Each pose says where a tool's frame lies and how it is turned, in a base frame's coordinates. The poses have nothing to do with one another.
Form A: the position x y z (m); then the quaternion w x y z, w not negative.
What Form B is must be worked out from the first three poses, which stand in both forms.
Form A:
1: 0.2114 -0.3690 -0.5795 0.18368 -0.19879 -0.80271 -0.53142
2: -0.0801 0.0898 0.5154 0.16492 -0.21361 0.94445 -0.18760
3: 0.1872 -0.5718 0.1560 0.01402 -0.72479 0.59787 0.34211
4: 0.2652 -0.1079 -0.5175 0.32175 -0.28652 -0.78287 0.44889
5: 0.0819 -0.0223 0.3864 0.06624 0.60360 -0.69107 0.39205
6: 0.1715 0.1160 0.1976 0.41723 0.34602 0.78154 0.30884
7: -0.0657 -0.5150 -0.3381 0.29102 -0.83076 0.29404 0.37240
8: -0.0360 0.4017 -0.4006 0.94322 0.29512 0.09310 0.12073
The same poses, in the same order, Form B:
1: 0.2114 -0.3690 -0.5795 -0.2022 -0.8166 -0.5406 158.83
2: -0.0801 0.0898 0.5154 -0.2166 0.9576 -0.1902 161.01
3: 0.1872 -0.5718 0.1560 -0.7249 0.5979 0.3421 178.39
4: 0.2652 -0.1079 -0.5175 -0.3026 -0.8268 0.4741 142.46
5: 0.0819 -0.0223 0.3864 0.6049 -0.6926 0.3929 172.40
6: 0.1715 0.1160 0.1976 0.3807 0.8600 0.3398 130.68
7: -0.0657 -0.5150 -0.3381 -0.8683 0.3073 0.3892 146.16
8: -0.0360 0.4017 -0.4006 0.8885 0.2803 0.3635 38.80
